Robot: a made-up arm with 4 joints. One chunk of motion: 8 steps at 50 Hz.
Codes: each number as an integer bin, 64 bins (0 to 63) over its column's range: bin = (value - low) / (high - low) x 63, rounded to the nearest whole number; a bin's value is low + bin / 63 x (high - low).
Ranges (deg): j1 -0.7..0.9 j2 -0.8..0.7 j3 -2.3..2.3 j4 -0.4..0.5
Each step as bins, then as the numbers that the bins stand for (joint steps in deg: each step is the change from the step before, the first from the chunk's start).
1 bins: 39 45 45 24
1 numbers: 0.290 0.271 0.986 -0.057
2 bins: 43 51 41 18
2 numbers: 0.392 0.414 0.694 -0.143
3 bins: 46 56 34 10
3 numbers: 0.468 0.533 0.183 -0.257
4 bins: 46 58 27 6
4 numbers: 0.468 0.581 -0.329 -0.314
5 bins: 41 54 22 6
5 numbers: 0.341 0.486 -0.694 -0.314
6 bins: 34 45 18 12
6 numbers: 0.163 0.271 -0.986 -0.229
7 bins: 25 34 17 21
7 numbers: -0.065 0.010 -1.059 -0.100
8 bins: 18 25 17 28
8 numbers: -0.243 -0.205 -1.059 0.000
